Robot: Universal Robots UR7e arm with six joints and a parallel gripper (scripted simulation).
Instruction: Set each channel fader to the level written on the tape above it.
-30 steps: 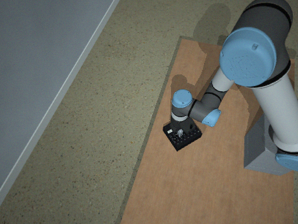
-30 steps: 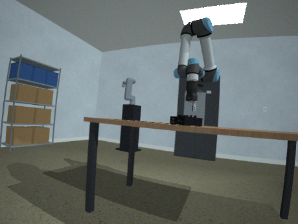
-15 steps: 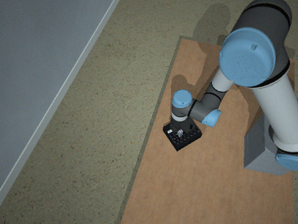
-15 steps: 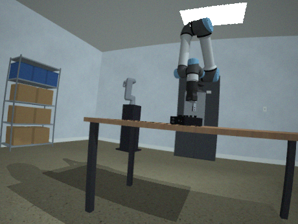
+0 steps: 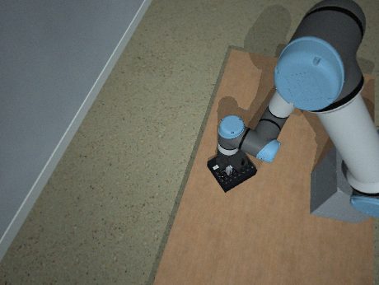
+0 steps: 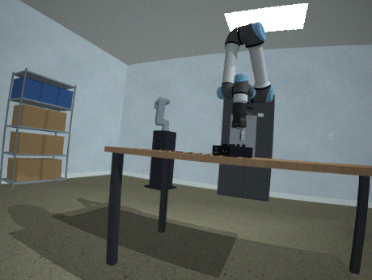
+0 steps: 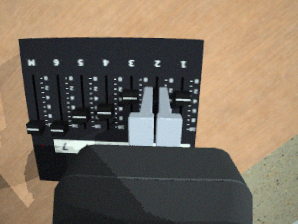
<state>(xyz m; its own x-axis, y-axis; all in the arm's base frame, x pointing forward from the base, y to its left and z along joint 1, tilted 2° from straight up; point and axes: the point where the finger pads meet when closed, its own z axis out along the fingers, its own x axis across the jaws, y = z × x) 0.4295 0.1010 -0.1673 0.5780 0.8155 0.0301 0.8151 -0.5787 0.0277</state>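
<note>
My hand is 20 mm short of the channel 1 cap, 20 mm to the right of it and 40 mm above it. Round my hand: channel 5 cap 20 mm behind, 70 mm to the right, 40 mm below; then channel 3 cap 10 mm behind, 20 mm to the right, 40 mm below; then channel 4 cap 10 mm behind, 50 mm to the right, 40 mm below.
</note>
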